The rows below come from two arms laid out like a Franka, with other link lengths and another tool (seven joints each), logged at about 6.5 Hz.
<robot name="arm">
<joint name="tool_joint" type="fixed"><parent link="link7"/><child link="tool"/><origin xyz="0.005 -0.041 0.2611" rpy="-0.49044 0 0.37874"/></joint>
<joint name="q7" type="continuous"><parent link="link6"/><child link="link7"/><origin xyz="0.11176 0 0" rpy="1.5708 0 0"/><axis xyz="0 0 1"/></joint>
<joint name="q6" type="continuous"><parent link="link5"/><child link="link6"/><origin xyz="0 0 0" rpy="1.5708 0 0"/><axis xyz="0 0 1"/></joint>
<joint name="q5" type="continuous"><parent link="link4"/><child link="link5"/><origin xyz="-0.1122 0.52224 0" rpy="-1.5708 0 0"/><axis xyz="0 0 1"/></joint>
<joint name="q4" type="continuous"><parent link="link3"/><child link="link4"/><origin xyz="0.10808 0 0" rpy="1.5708 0 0"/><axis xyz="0 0 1"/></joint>
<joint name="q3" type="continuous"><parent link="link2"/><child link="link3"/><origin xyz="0 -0.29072 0" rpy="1.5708 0 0"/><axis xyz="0 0 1"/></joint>
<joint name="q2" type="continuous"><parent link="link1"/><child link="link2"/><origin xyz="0 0 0" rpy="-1.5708 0 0"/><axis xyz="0 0 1"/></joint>
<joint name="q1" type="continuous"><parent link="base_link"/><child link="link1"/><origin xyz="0 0 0.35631"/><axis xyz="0 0 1"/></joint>
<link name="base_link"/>
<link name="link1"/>
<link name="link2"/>
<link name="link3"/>
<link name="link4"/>
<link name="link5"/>
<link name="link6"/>
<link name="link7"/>
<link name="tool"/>
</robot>
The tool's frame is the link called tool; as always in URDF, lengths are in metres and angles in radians. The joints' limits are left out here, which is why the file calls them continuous.
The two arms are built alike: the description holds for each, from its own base.
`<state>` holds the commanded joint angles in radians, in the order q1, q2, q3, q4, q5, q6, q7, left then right.
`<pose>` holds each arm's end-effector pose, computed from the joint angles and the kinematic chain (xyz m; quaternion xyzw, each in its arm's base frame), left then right.
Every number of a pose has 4 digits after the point. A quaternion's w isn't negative.
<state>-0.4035 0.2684 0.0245 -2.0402 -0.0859 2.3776 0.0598 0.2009 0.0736 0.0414 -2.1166 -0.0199 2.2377 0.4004</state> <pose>0.7352 -0.2568 0.0854 0.8938 -0.3675 -0.0555 0.2510 0.7333 0.2161 0.1715 0.9380 -0.2575 -0.0398 0.2285</pose>
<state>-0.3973 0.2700 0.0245 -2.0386 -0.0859 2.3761 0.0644 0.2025 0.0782 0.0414 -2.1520 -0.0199 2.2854 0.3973</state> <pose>0.7370 -0.2524 0.0849 0.8942 -0.3666 -0.0559 0.2509 0.7273 0.2163 0.1526 0.9391 -0.2557 -0.0361 0.2266</pose>
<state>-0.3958 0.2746 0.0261 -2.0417 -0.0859 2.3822 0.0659 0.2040 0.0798 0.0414 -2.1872 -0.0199 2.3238 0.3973</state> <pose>0.7367 -0.2494 0.0803 0.8947 -0.3656 -0.0564 0.2505 0.7191 0.2157 0.1351 0.9395 -0.2549 -0.0353 0.2260</pose>
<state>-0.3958 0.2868 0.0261 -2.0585 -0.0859 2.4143 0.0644 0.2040 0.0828 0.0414 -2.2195 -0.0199 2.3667 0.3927</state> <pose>0.7329 -0.2470 0.0654 0.8955 -0.3645 -0.0546 0.2495 0.7127 0.2145 0.1193 0.9406 -0.2532 -0.0316 0.2241</pose>
